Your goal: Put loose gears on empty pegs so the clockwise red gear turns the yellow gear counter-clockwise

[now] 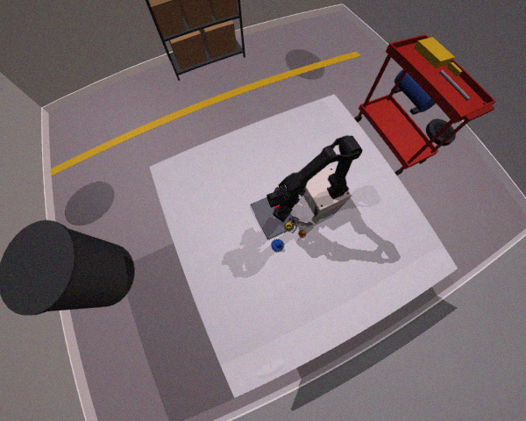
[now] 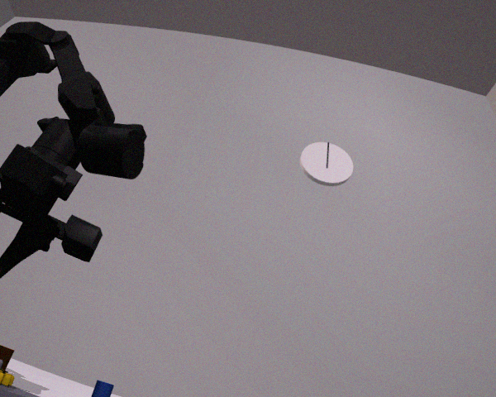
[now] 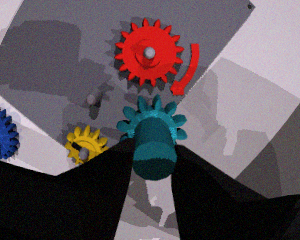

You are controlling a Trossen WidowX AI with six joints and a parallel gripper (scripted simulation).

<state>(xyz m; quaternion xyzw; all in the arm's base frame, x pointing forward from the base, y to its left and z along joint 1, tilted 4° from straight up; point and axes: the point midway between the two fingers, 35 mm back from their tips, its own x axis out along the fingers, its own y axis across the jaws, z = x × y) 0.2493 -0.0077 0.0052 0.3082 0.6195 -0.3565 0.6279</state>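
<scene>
Now: gripper tip 30 mm short of the red gear, 30 mm to the left of it and 70 mm above it. Also, from my gripper tip: yellow gear: 20 mm ahead, 70 mm to the left, 70 mm below; teal gear: 10 mm below; red arrow: 40 mm to the right, 80 mm below.
</scene>
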